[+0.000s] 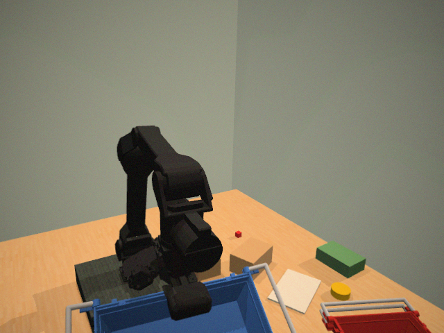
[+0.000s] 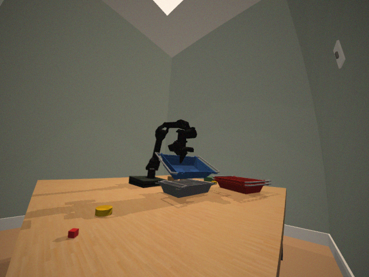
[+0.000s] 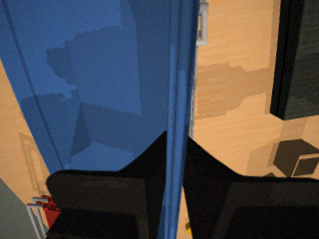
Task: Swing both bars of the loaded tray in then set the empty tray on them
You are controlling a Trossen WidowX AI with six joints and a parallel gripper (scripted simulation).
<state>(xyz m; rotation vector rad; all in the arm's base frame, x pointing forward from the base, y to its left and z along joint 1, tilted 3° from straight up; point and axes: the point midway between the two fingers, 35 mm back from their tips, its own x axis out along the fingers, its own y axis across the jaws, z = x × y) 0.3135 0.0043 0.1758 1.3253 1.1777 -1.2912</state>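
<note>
Right now my gripper tip is 8 cm short of the blue tray, 1 cm to the left of it and 1 cm above it. Round my gripper tip: brown box: 29 cm behind, 19 cm to the left, 16 cm below; white sheet: 11 cm behind, 38 cm to the left, 17 cm below; brown block: 25 cm behind, 33 cm to the left, 14 cm below.
</note>
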